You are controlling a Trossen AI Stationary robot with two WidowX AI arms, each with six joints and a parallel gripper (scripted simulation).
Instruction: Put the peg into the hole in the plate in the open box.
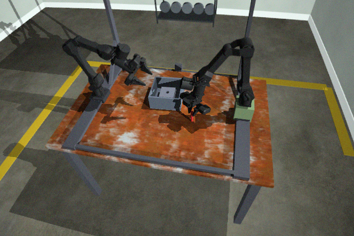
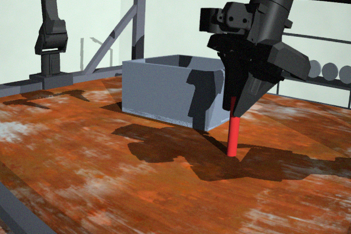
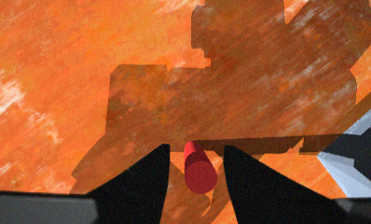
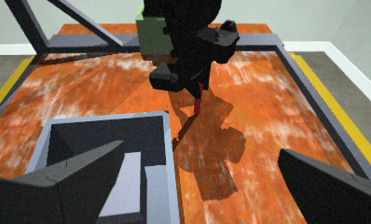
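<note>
The red peg lies 5 cm below my left hand. Round my left hand: grey plate (18 cm to the right, 15 cm behind, 5 cm below); then grey box (18 cm to the right, 15 cm behind, 7 cm below).
</note>
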